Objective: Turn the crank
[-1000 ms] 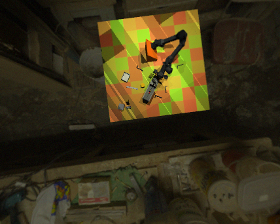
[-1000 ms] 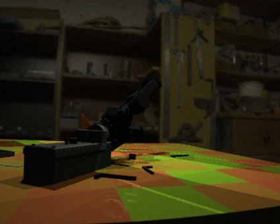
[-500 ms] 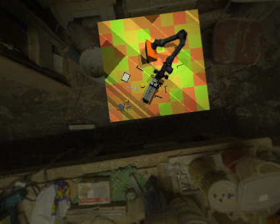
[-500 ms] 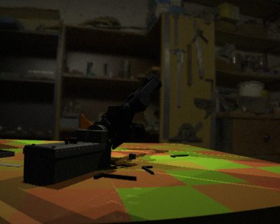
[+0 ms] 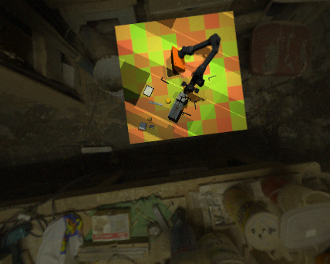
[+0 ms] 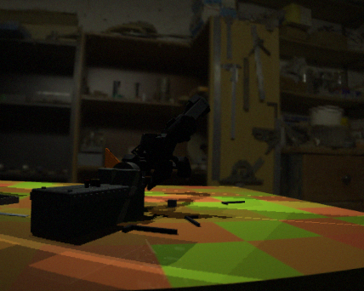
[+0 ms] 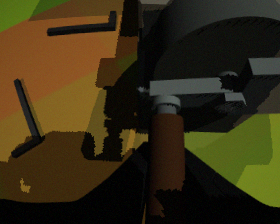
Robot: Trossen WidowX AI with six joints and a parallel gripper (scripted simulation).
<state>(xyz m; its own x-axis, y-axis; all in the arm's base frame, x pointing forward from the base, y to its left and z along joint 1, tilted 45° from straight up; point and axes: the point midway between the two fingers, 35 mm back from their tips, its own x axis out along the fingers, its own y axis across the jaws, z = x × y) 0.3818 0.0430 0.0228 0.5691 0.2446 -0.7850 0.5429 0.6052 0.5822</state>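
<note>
Now: the small cube 11 cm behind my gripper tip, 9 cm to the left of it and 5 cm below it. Round my gripper tip: yellow disc 3 cm ahead, 20 cm to the right, 5 cm below; brown crank handle 1 cm behind, 1 cm to the left, 3 cm above; red pointer 15 cm ahead, 13 cm to the right, 2 cm above.
</note>
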